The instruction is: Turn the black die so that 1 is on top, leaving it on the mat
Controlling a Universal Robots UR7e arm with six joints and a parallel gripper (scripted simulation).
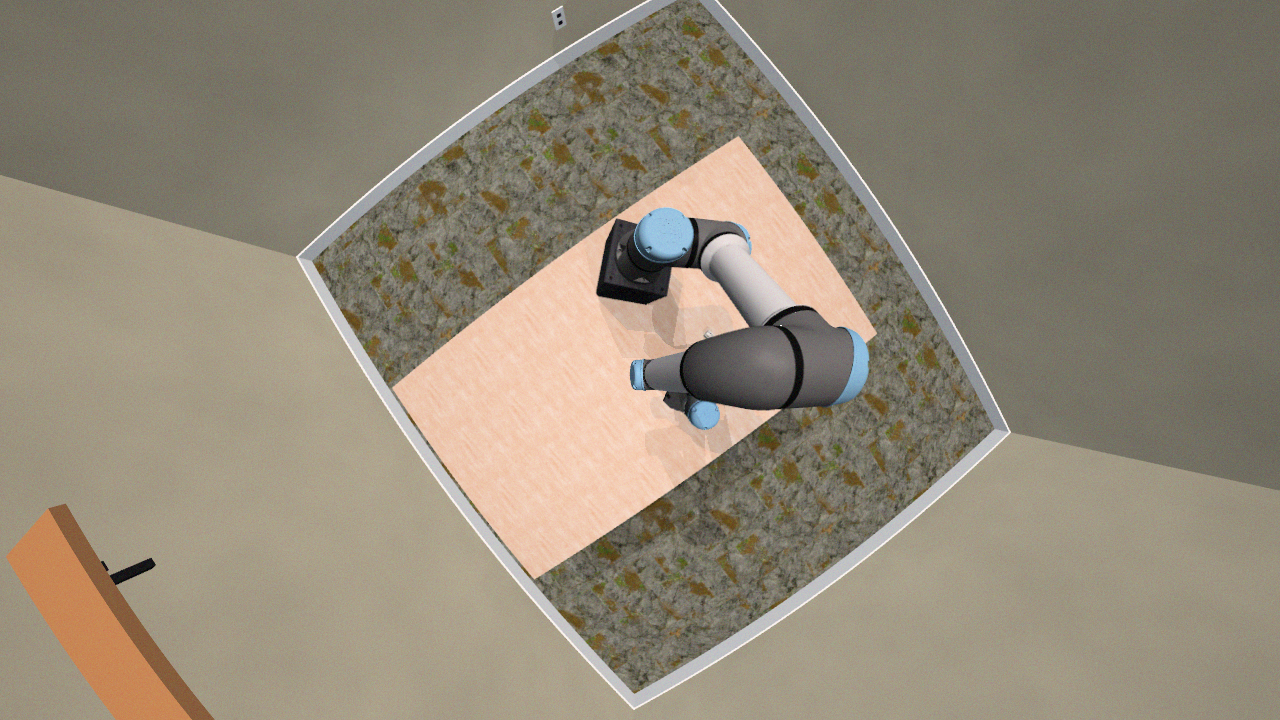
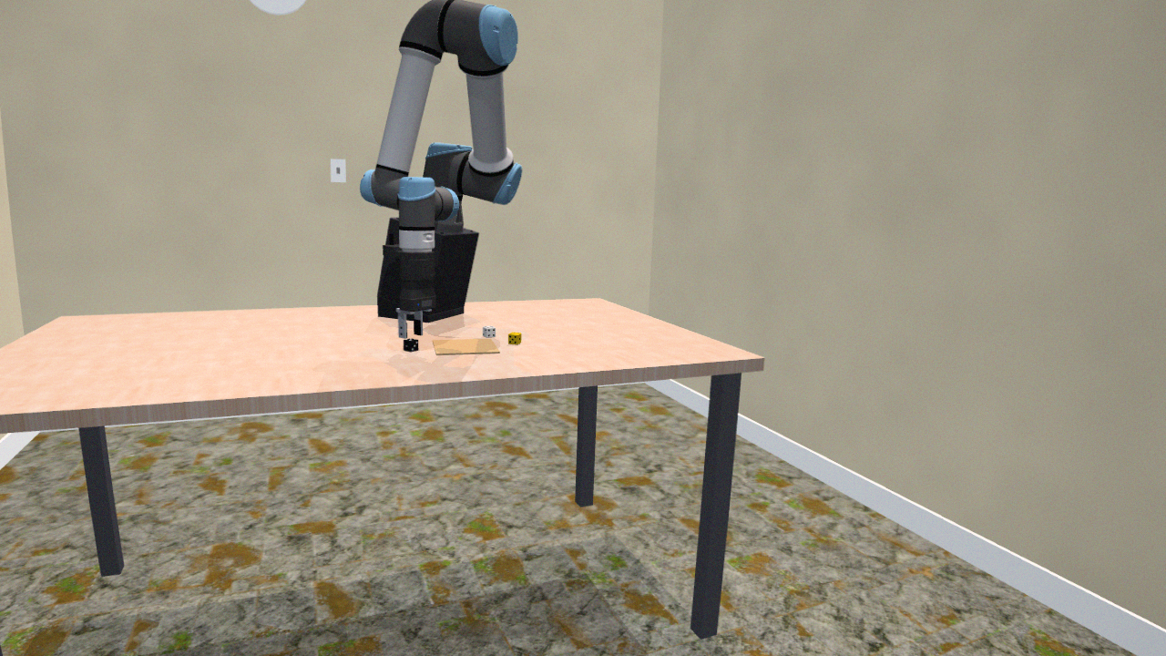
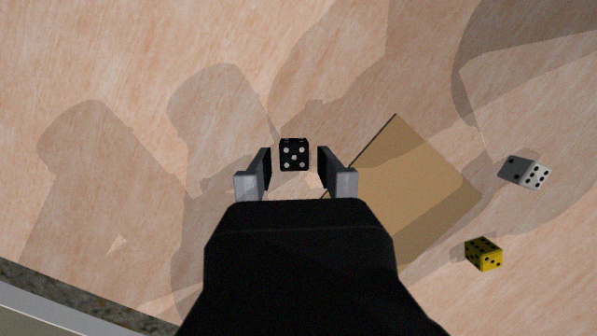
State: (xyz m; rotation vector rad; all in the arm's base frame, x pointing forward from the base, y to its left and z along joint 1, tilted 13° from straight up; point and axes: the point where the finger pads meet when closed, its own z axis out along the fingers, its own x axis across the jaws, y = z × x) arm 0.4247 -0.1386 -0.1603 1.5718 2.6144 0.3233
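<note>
Now: hand 4 cm above the black die. From my hand the other things lie so: tan mat (12 cm to the left, 5 cm below, 1 cm ahead); white die (21 cm to the left, 9 cm behind, 4 cm below); yellow die (25 cm to the left, 4 cm below, 1 cm ahead).
</note>
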